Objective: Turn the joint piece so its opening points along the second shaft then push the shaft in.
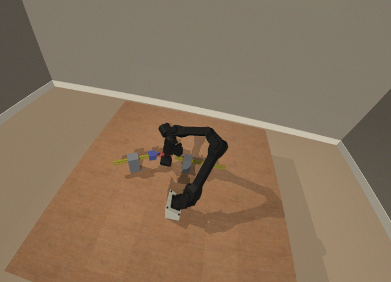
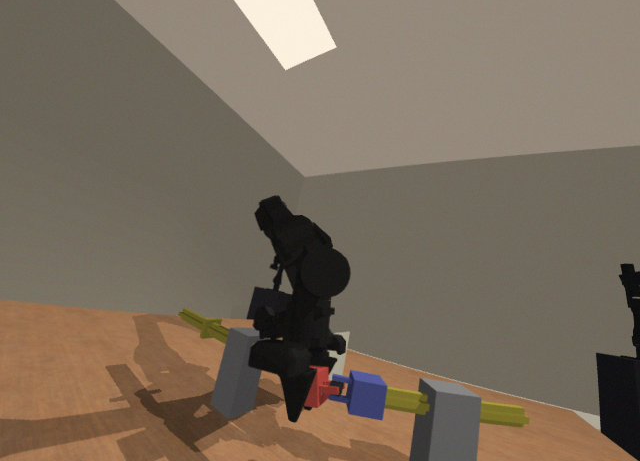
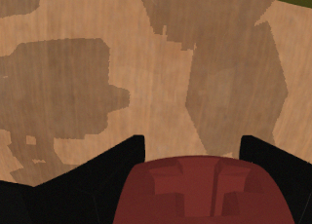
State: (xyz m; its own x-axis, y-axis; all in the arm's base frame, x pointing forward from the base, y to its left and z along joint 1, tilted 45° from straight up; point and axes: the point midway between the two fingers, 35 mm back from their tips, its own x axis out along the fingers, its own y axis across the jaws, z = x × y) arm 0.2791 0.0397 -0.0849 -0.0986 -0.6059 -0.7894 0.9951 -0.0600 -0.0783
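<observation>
Right now my gripper tip is 1 cm to the right of the red joint piece and 4 cm below it.
</observation>
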